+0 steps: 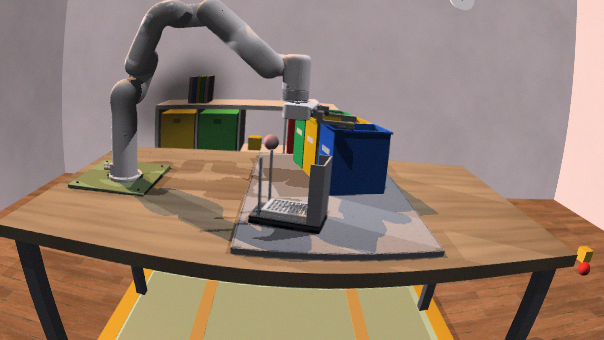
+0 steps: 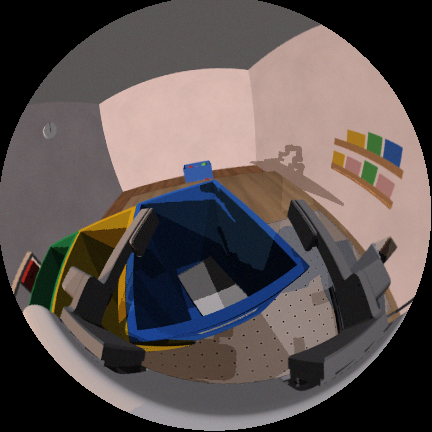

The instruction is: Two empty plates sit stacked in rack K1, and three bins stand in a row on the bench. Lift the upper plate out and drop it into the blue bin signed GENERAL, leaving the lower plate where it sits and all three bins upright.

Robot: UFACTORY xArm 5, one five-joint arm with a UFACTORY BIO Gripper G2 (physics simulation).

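Places are measured from the arm's base along level axes (x left, y ahead, z down), in centimetres.
Pixels of known places: hand, its tool point: (image 1: 347, 122) (image 2: 220, 228); arm's base, origin of its link: (image 1: 125, 176).
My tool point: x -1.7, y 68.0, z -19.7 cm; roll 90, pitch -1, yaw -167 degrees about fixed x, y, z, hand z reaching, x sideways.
Observation:
Ahead of a thing's pixels: the offset from my tool point to its top centre. Level surfaces: height alone.
My gripper (image 1: 354, 122) (image 2: 224, 229) is open and empty, its fingers spread over the mouth of the blue bin {dx +2.7, dy +3.0, dz +1.5 cm} (image 1: 362, 160) (image 2: 240, 307). A pale grey plate {dx +2.8, dy +3.2, dz +17.8 cm} (image 2: 200, 281) lies inside that bin, partly in shadow; its holes cannot be made out. Another plate {dx -23.9, dy -14.3, dz +16.0 cm} (image 1: 287, 207), white with a grid of holes, sits low in rack K1 {dx -23.5, dy -15.3, dz +4.7 cm} (image 1: 318, 200). The yellow bin {dx +15.4, dy -0.3, dz +1.5 cm} (image 1: 310, 145) (image 2: 102, 242) and the green bin {dx +28.1, dy -3.0, dz +1.5 cm} (image 1: 299, 145) (image 2: 55, 272) stand in a row beside the blue one. All three bins are upright.
The rack and bins stand on a perforated grey mat {dz +19.5 cm} (image 1: 395, 240) (image 2: 300, 305) on the wooden bench {dz +20.8 cm} (image 1: 480, 215). A thin post with a pink ball (image 1: 271, 141) rises at the rack's left side. The rack's tall panel stands at its right side.

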